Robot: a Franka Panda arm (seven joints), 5 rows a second.
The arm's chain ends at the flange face. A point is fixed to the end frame.
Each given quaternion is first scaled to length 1.
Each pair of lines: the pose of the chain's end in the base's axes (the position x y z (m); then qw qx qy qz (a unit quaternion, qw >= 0)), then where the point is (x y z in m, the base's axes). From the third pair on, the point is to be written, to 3 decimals.
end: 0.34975, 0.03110, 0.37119, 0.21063, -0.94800, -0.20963, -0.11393
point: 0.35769 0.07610 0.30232
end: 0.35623, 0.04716, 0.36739, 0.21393, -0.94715, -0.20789, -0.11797
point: 0.36474 0.09272 0.29897
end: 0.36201, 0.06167, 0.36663, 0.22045, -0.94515, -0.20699, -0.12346
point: 0.371 0.108 0.299
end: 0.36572, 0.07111, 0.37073, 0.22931, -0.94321, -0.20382, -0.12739
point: 0.375 0.119 0.304
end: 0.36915, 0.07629, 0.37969, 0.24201, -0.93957, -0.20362, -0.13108
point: 0.379 0.126 0.314
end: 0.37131, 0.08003, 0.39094, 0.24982, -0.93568, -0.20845, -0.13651
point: 0.381 0.131 0.327
